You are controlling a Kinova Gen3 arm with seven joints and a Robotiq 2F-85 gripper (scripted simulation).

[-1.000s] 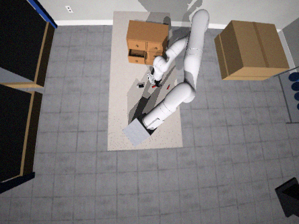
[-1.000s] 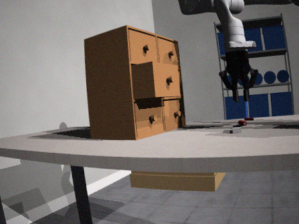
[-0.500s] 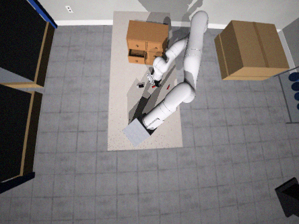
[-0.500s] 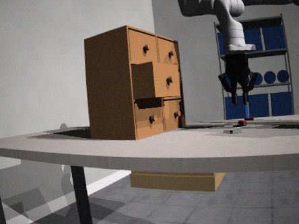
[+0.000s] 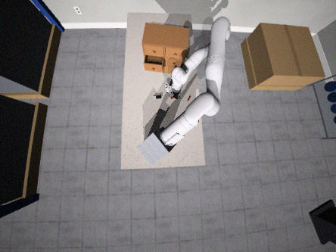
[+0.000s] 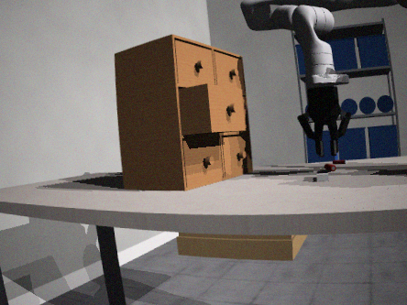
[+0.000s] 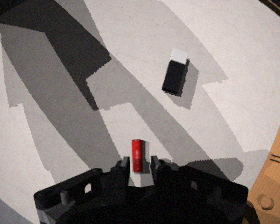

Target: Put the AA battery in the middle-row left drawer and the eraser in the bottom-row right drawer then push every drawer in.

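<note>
Right now the red AA battery is 5 cm below my hand. Round my hand: eraser 14 cm to the left, 5 cm below, 4 cm ahead.
</note>
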